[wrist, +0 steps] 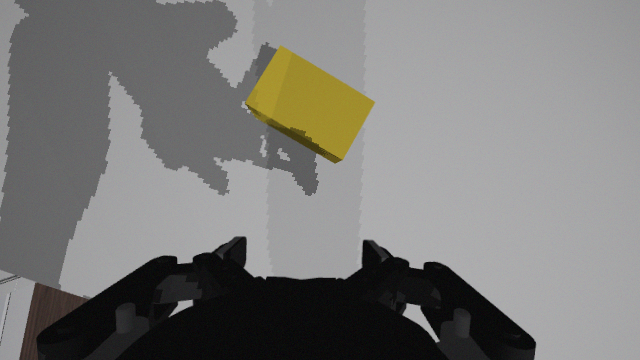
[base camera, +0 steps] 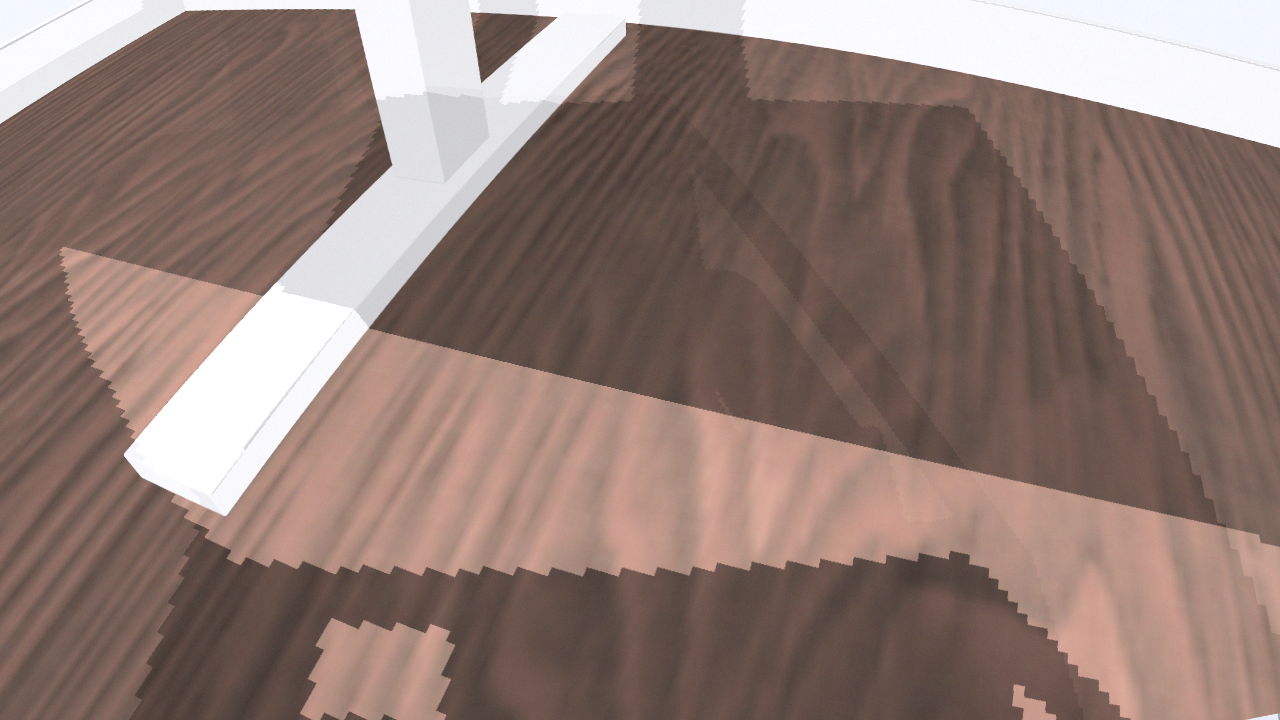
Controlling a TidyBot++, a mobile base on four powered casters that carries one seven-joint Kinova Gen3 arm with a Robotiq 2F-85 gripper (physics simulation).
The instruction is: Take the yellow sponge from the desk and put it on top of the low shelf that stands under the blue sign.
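Frame: origin at the arm's base, x right, y ahead, z up, level; metres.
Where they show: gripper, between the fingertips: (wrist: 304,251).
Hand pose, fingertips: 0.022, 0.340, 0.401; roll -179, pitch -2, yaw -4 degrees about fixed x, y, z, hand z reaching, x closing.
After its pixels a point has its place, as x, y, z.
The yellow sponge (wrist: 320,102) {0.041, 0.461, 0.369} lies on the pale grey desk top (wrist: 500,150) {0.269, 0.418, 0.324} in the wrist view, above the middle of the picture and turned at an angle. My gripper (wrist: 304,251) {0.022, 0.340, 0.401} is open, with its two black fingertips wide apart at the bottom of the wrist view. The sponge is beyond the fingertips, apart from them, and there is nothing between them. The low shelf and the blue sign do not show in either view.
In the base camera view a white foot bar (base camera: 313,255) with an upright white leg (base camera: 420,98) {-0.167, 0.613, -0.293} stands on the brown wood floor (base camera: 626,501) {-0.015, 0.329, -0.396}. A white wall base (base camera: 1074,53) {0.485, 0.845, -0.345} runs along the back. The desk's edge shows at the lower left of the wrist view, with brown floor (wrist: 50,320) {-1.167, -0.204, -0.397} below it.
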